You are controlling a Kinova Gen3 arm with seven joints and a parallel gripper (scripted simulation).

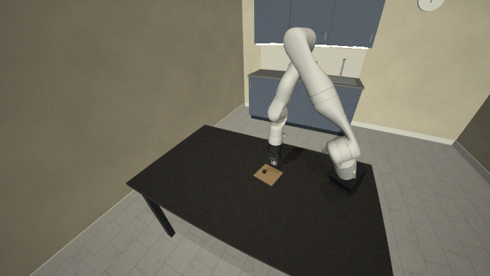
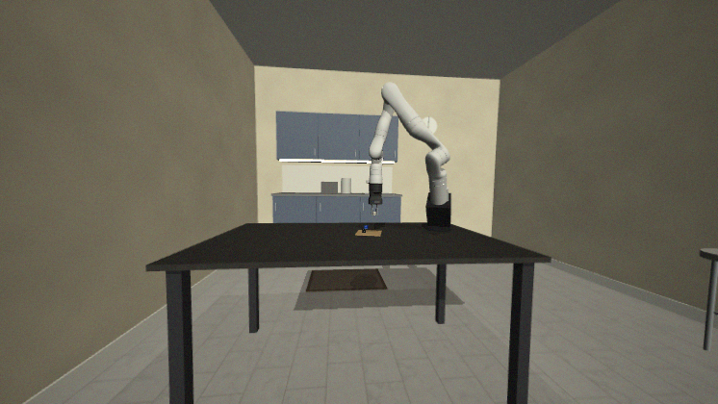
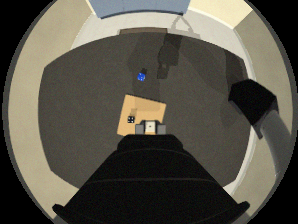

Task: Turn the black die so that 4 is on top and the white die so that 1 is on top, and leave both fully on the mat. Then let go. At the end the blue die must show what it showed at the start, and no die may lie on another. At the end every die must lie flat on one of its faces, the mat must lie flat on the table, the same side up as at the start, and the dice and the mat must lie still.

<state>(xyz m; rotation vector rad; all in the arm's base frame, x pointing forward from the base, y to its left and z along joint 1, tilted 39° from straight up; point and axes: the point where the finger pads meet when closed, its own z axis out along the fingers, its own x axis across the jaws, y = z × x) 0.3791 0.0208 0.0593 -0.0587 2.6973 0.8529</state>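
Now: hand 12 cm above the tan mat and 3 cm short of it. From my hand the other things lie so: white die 1 cm below; then black die 11 cm below, 6 cm ahead, 1 cm to the left; then blue die 14 cm to the right, 11 cm below, 5 cm ahead.
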